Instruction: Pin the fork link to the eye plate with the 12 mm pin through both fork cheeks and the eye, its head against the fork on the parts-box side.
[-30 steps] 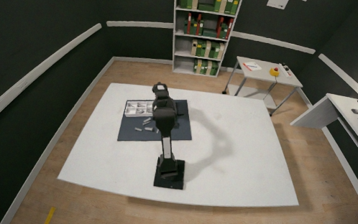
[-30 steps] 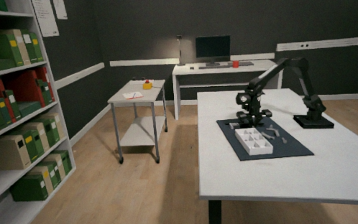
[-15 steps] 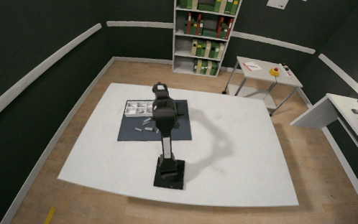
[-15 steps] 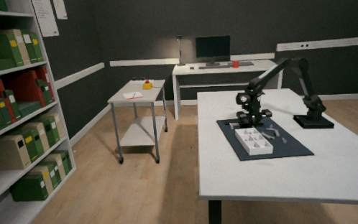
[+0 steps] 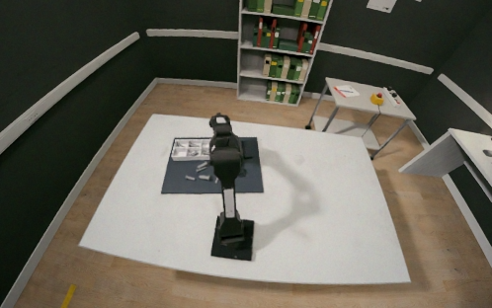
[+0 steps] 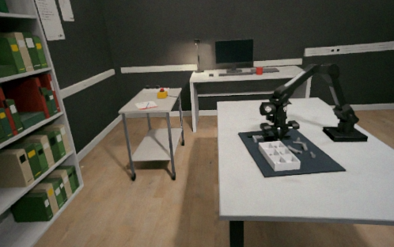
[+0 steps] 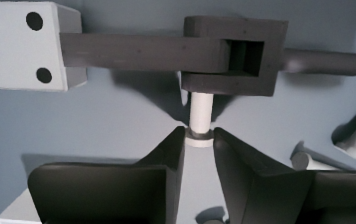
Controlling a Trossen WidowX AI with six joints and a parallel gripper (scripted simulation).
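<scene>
My hand is 20 mm short of the eye plate, 40 mm to the left of it and 30 mm above it. The rest, counted from my hand: dark blue mat (10 mm behind, 50 mm to the left, 50 mm below); then grey block (100 mm ahead, 20 mm to the right, 30 mm below); then pin (100 mm behind, 40 mm to the right, 40 mm below).
</scene>
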